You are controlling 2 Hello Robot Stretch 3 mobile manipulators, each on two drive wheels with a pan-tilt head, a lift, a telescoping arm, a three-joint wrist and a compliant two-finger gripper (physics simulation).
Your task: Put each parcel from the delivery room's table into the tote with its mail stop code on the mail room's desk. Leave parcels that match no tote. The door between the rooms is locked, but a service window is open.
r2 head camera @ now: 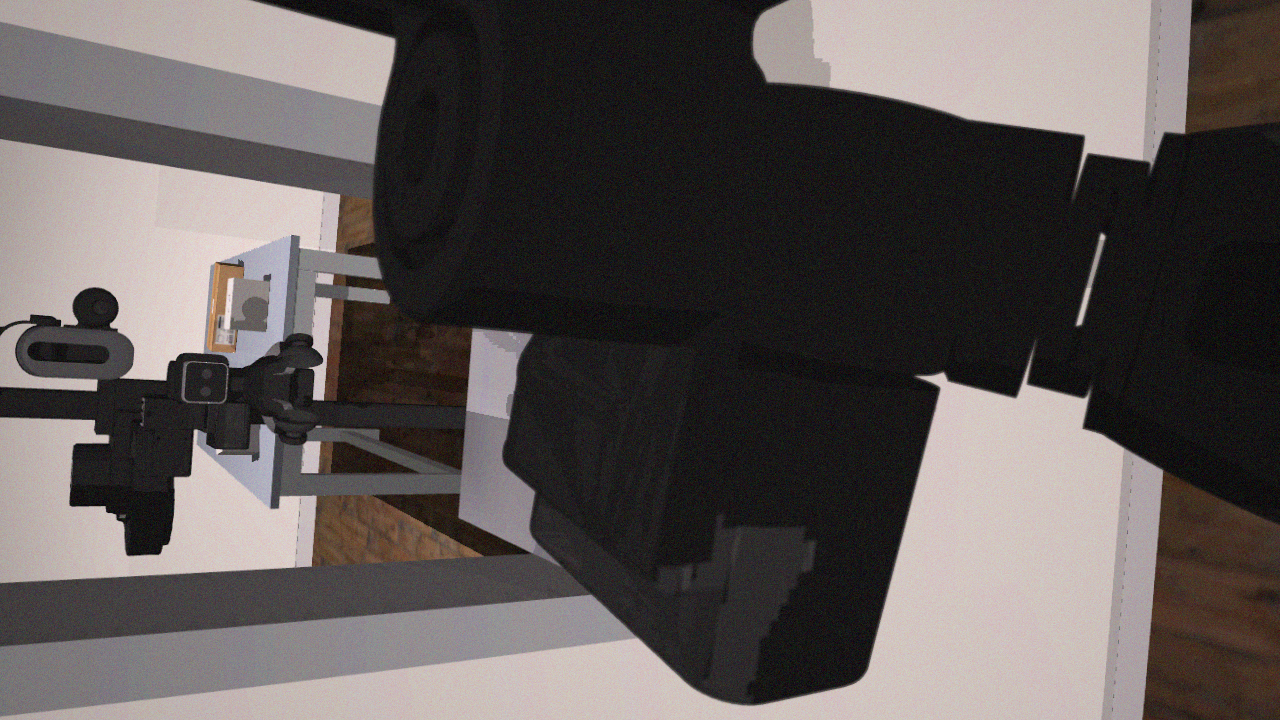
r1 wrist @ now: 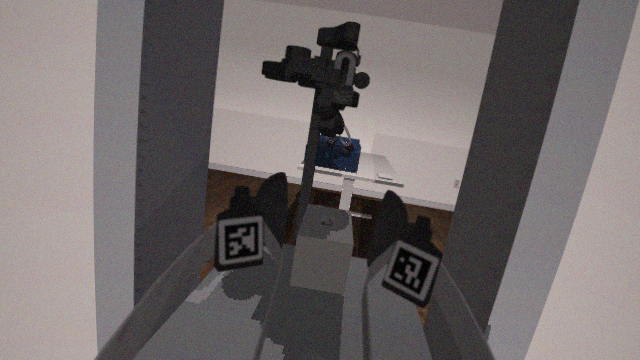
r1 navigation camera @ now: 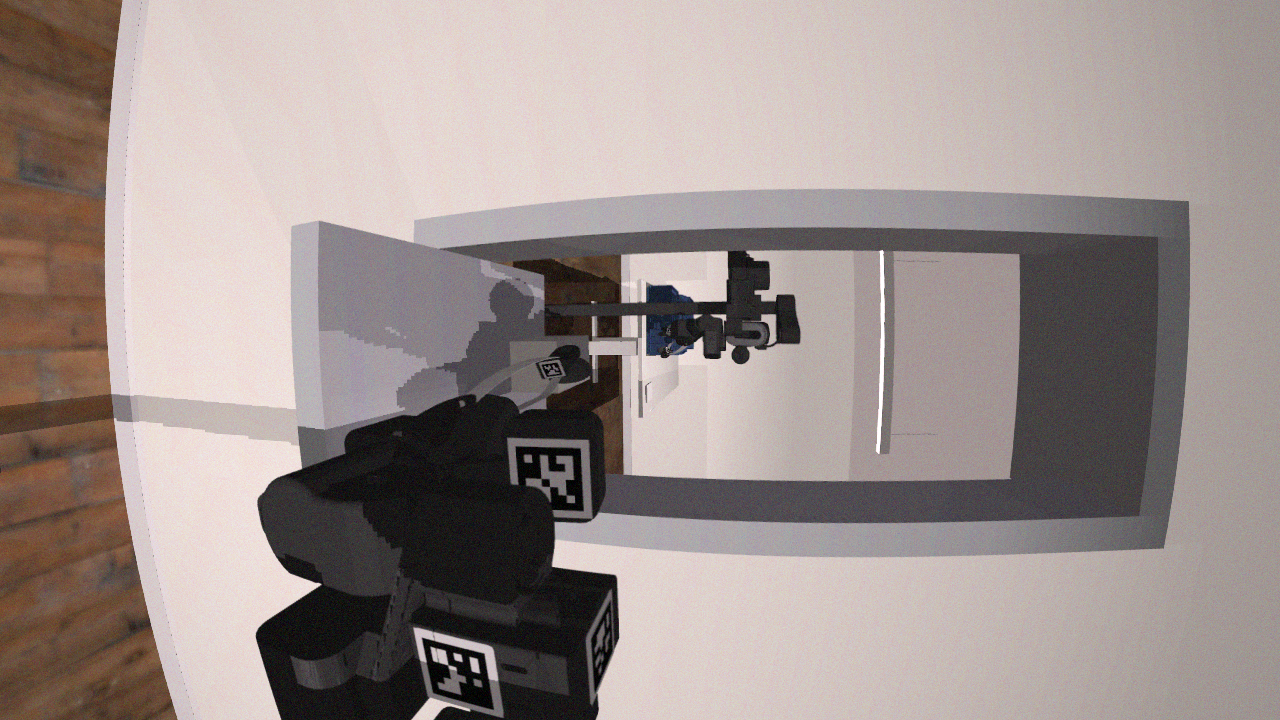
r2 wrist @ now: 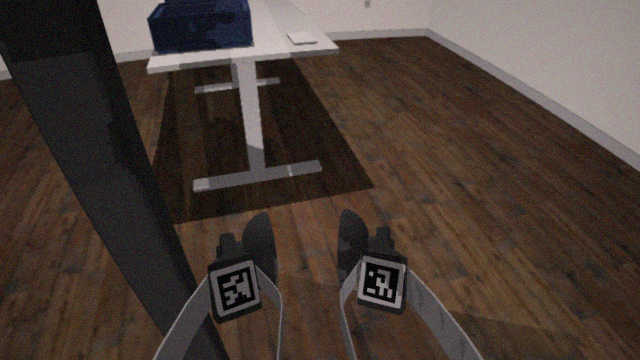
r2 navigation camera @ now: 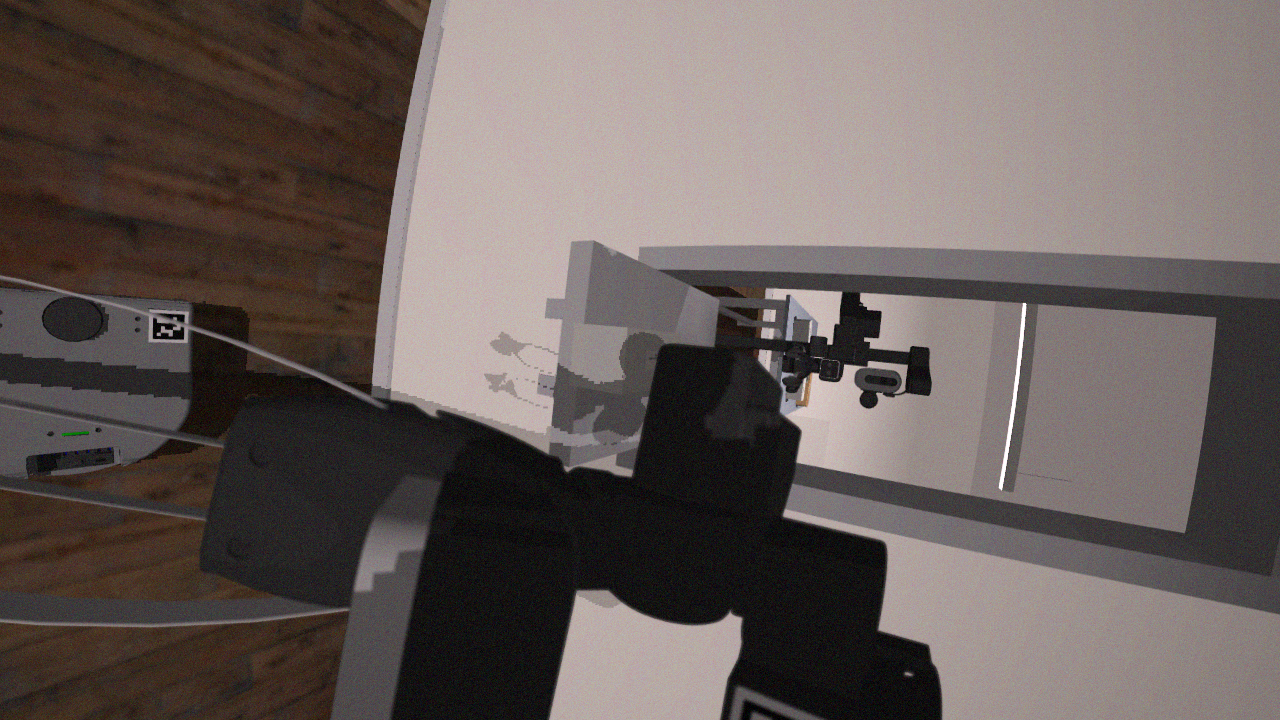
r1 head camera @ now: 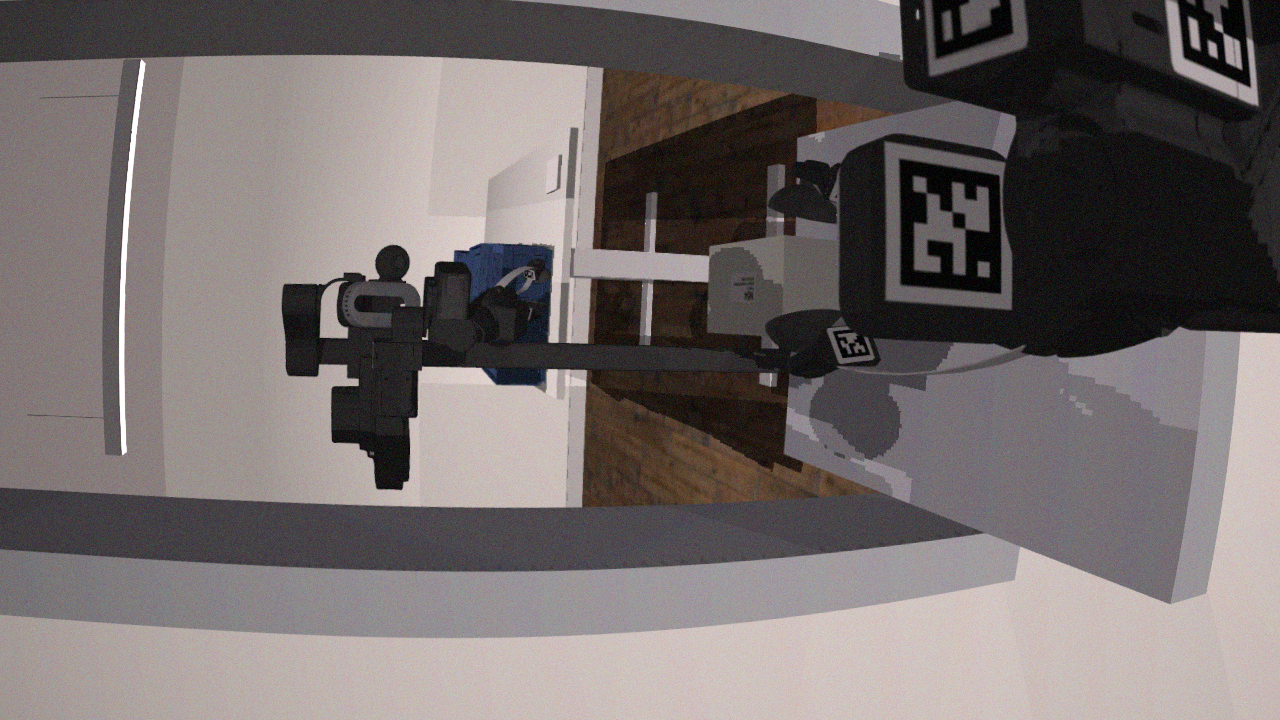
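A grey-white parcel stands on the service window's shelf; its label is too small to read. My r1 gripper is open, with its fingertips spread either side of the parcel. My r2 gripper is open and empty above the mail room floor, facing the desk. Blue totes stand on that desk; their codes are not readable. Through the window in the r2 head view, another pale parcel is on the delivery room's table. The r2 arm hides the shelf parcel there.
The window frame surrounds the opening. The r2 mast stands beyond it. An orange-brown tray is on the delivery table. A flat white item lies on the desk. The r2 base is near the wall.
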